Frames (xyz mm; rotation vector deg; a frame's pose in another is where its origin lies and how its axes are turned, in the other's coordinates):
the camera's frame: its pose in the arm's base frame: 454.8 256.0 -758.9 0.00 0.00 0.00
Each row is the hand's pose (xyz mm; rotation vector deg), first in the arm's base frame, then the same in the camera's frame.
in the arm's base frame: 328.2 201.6 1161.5 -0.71 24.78 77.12
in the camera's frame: -126.6 -54.4 1920.4 -0.71 24.78 77.12
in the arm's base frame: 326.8 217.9 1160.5 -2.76 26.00 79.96
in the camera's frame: -128.0 -38.1 1919.4 -2.76 26.00 79.96
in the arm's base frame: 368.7 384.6 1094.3 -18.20 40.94 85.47
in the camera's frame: -86.1 128.6 1853.2 -18.20 40.94 85.47
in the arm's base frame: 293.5 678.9 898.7 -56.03 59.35 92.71
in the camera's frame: -161.3 422.9 1657.6 -56.03 59.35 92.71
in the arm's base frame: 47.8 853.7 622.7 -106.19 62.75 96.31
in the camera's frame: -407.0 597.7 1381.6 -106.19 62.75 96.31
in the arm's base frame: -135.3 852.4 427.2 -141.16 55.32 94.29
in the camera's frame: -590.1 596.4 1186.1 -141.16 55.32 94.29
